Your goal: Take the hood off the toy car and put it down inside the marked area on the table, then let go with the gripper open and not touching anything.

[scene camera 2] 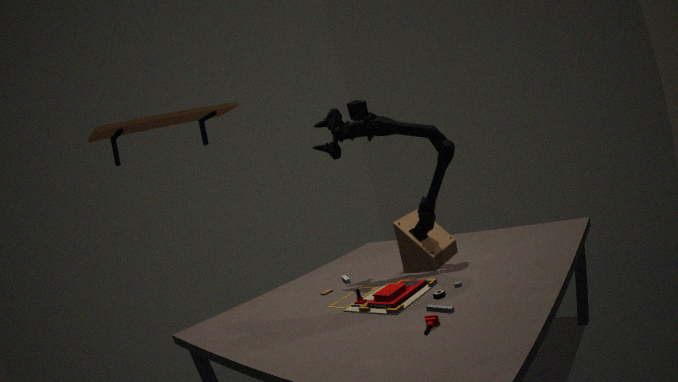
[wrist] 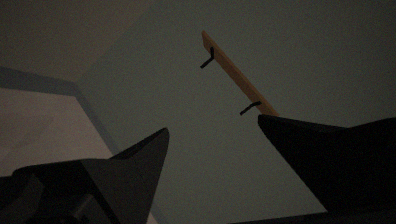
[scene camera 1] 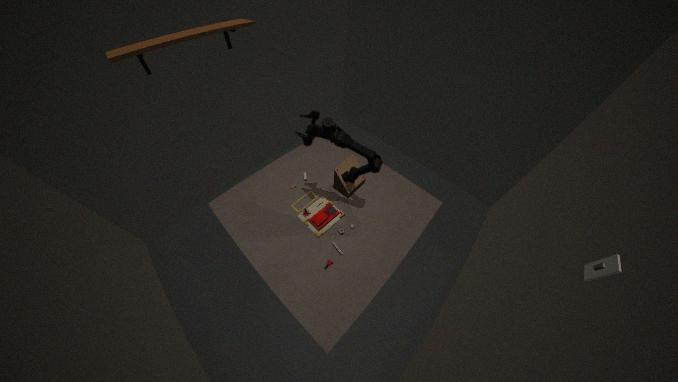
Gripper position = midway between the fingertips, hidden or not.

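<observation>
You'd find my gripper point(scene camera 2: 313, 137), point(wrist: 212, 125) in both scene camera 2 and the wrist view, and it's open, holding nothing.
</observation>
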